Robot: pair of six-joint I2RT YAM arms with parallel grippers.
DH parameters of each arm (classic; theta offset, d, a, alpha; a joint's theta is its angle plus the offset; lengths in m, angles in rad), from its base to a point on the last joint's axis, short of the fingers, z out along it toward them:
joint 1: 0 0.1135 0.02 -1.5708
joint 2: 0 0 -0.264 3.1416
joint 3: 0.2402 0 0.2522 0
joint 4: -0.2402 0 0.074 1.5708
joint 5: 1.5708 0 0 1.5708
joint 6: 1.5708 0.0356 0 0
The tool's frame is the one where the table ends.
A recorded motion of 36 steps. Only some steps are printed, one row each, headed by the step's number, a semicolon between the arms.
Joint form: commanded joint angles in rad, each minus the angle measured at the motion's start. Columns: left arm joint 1, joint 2, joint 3, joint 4, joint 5, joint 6; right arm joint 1, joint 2, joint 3, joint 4, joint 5, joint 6.
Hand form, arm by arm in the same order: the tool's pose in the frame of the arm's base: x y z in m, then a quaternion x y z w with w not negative. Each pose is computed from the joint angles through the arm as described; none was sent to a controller.
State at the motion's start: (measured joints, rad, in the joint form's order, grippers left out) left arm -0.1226 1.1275 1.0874 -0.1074 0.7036 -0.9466; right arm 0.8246 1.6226 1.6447 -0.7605 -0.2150 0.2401
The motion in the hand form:
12: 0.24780 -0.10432 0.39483 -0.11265 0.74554 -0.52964 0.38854; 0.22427 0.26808 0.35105 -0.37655 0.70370 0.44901 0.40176
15: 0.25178 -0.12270 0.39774 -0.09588 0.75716 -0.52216 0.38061; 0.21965 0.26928 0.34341 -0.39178 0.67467 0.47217 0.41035
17: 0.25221 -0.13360 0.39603 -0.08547 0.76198 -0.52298 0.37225; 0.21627 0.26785 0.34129 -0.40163 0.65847 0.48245 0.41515
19: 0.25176 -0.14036 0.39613 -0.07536 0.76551 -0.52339 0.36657; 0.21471 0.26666 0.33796 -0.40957 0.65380 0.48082 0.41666
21: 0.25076 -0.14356 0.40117 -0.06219 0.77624 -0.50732 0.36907; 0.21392 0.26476 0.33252 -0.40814 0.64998 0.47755 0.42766
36: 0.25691 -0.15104 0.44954 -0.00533 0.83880 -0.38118 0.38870; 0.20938 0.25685 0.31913 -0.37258 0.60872 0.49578 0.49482
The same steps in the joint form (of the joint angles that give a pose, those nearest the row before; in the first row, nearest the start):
12: -0.2192 0.0433 0.0600 -0.0214 -0.2620 -0.0758; 0.0021 -0.1401 -0.3737 0.6572 -0.2695 -0.0410
15: -0.2807 0.0905 0.1129 -0.0555 -0.2979 -0.0484; 0.0099 -0.1519 -0.4394 0.7709 -0.3174 -0.0424
17: -0.3165 0.1103 0.1235 -0.0574 -0.3089 -0.0428; 0.0120 -0.1647 -0.4714 0.8193 -0.3447 -0.0490
19: -0.3386 0.1222 0.1352 -0.0654 -0.3103 -0.0339; 0.0124 -0.1707 -0.4893 0.8292 -0.3525 -0.0669
21: -0.3518 0.1339 0.1770 -0.1266 -0.3255 0.0114; 0.0115 -0.1787 -0.5244 0.8730 -0.3400 -0.0728
36: -0.3801 0.2837 0.5837 -0.5855 -0.4607 0.2753; 0.0107 -0.2072 -0.6810 1.1909 -0.2852 -0.0132

